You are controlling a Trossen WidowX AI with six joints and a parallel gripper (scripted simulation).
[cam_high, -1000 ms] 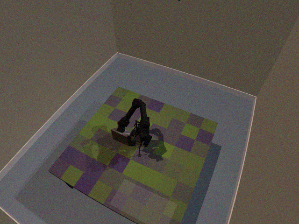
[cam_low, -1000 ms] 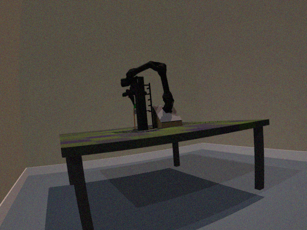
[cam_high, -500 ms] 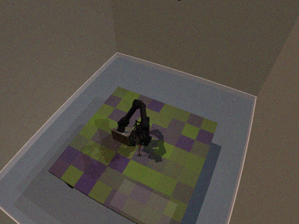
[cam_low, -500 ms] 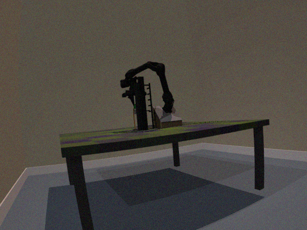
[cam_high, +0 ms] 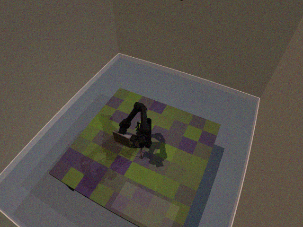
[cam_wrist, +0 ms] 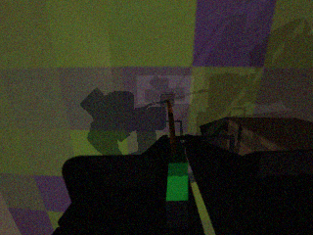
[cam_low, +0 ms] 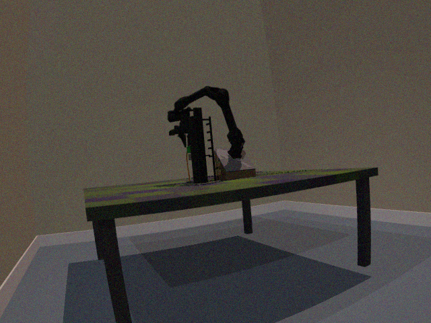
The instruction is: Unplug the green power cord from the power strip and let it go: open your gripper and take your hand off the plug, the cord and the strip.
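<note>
Now: gripper tip 70 mm to the right of the green plug and 10 mm above it.
</note>
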